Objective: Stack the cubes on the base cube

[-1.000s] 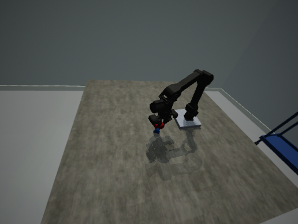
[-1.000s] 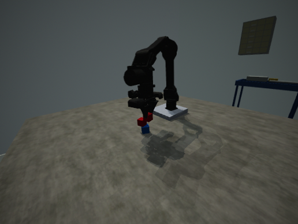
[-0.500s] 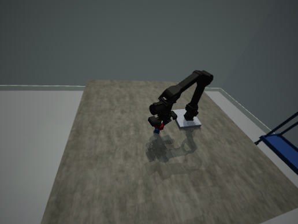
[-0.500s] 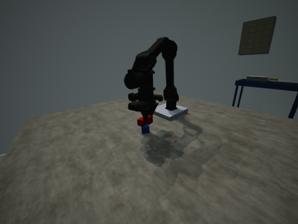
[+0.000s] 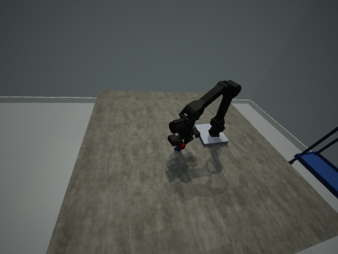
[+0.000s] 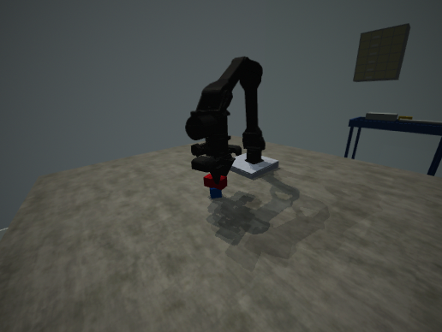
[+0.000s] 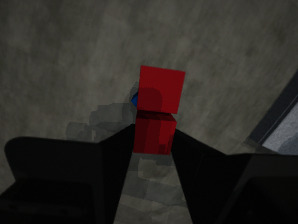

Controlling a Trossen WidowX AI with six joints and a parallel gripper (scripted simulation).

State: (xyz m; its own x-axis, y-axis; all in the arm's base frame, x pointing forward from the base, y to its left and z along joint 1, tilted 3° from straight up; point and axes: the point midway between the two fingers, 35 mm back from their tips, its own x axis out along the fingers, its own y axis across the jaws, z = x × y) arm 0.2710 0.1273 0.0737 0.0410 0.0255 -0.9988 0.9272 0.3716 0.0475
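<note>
Right now my gripper tip is 1 cm short of the blue cube, 2 cm to the left of it and 4 cm above it.
</note>
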